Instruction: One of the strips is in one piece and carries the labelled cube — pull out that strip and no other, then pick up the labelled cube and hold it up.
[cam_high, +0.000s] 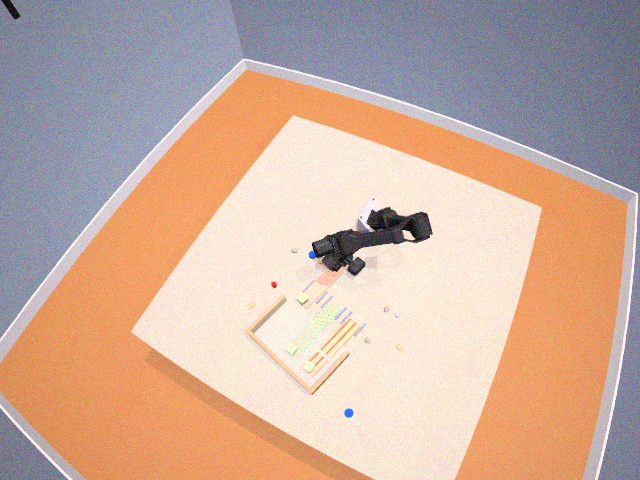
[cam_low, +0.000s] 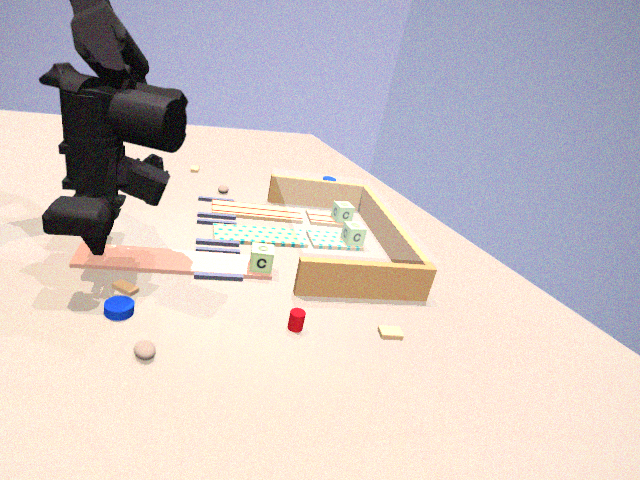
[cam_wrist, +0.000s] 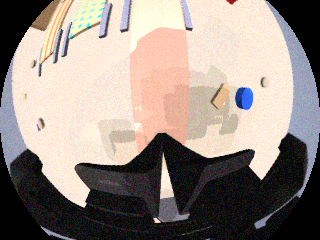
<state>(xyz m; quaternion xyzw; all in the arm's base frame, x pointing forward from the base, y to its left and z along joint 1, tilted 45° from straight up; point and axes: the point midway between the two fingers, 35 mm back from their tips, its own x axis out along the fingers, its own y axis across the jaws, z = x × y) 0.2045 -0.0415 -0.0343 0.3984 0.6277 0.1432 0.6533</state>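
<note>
Right now the red cylinder is 200 mm to the right of my gripper tip, 180 mm ahead of it and 10 mm above it.
</note>
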